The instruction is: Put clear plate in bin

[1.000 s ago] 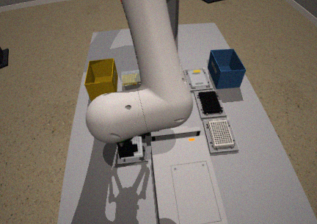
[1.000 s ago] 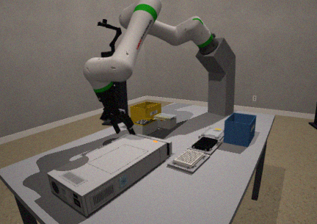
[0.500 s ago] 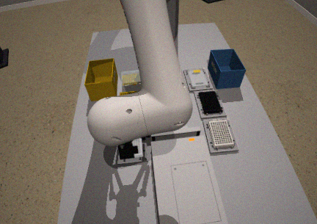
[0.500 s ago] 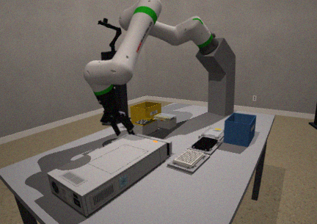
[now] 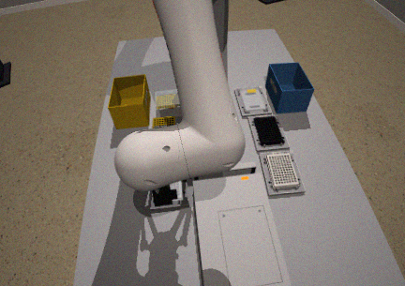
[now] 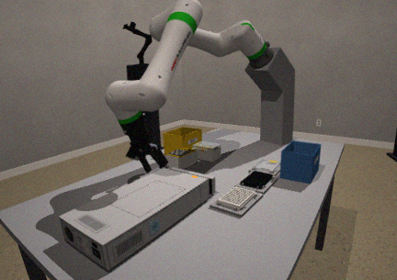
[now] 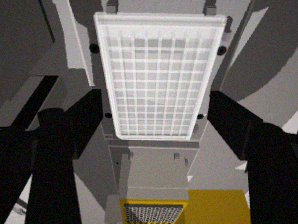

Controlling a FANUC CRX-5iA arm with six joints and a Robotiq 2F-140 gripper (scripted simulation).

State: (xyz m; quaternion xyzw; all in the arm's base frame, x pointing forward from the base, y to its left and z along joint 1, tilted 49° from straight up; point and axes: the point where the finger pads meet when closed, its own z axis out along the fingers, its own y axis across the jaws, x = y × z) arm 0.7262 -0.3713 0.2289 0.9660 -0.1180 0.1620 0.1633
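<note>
My hand is 2 cm above the clear plate. From my hand the other things lie so: yellow-topped tip rack: 18 cm behind, 6 cm to the left, 1 cm above; then grey instrument box: 24 cm ahead, 10 cm to the left; then nest N2: 4 cm below.
</note>
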